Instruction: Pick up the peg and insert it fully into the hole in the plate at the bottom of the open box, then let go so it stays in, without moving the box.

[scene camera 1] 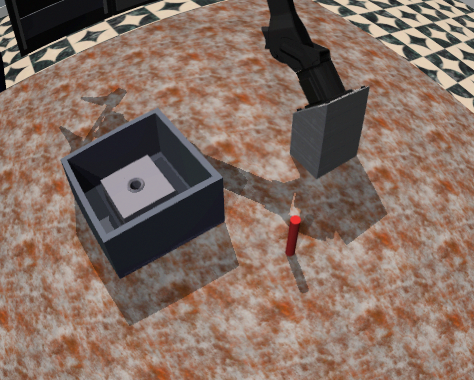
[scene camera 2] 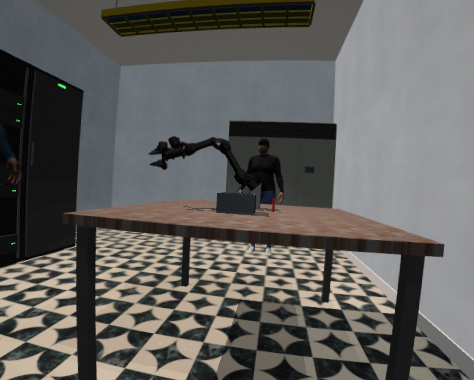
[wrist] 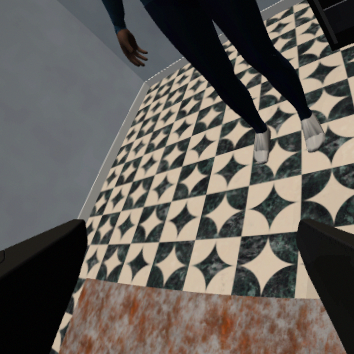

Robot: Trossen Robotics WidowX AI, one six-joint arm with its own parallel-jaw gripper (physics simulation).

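Pixels of known places: gripper, fingertip midpoint: (scene camera 2: pixel 149 159) (wrist: pixel 194 231); arm's base, link origin: (scene camera 1: pixel 329 99) (scene camera 2: pixel 255 188).
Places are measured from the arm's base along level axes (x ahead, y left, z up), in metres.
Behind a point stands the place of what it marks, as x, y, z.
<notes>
The red peg (scene camera 1: pixel 293 237) {0.188, 0.107, -0.078} (scene camera 2: pixel 273 205) {0.188, 0.102, -0.090} stands upright on the table, apart from the box. The dark blue-grey open box (scene camera 1: pixel 172 234) {0.305, -0.012, -0.090} (scene camera 2: pixel 236 203) {0.397, -0.111, -0.076} stands to its left in both scene views. In scene camera 1, the pale square plate (scene camera 1: pixel 153 189) {0.286, -0.081, -0.069} with a round hole lies at the bottom of the box. My gripper (scene camera 2: pixel 151 157) {0.191, -0.643, 0.140} (wrist: pixel 194 231) {0.191, -0.643, 0.140} is open and empty, with its fingers wide apart. It is high above the table, to the left of the box in scene camera 2. The gripper does not show in scene camera 1; the peg and box do not show in the wrist view.
A grey block (scene camera 1: pixel 327 132) {0.043, 0.033, -0.024} (scene camera 2: pixel 258 195) {0.050, 0.021, -0.041} stands on the table (scene camera 1: pixel 350 310) {0.190, 0.239, -0.127} (scene camera 2: pixel 320 227) {0.702, 0.216, -0.127} behind the peg, in front of the lower arm (scene camera 1: pixel 320 80) {0.016, -0.011, 0.041}. A person (scene camera 2: pixel 264 172) stands behind the table. Another person's legs (wrist: pixel 235 75) show in the wrist view.
</notes>
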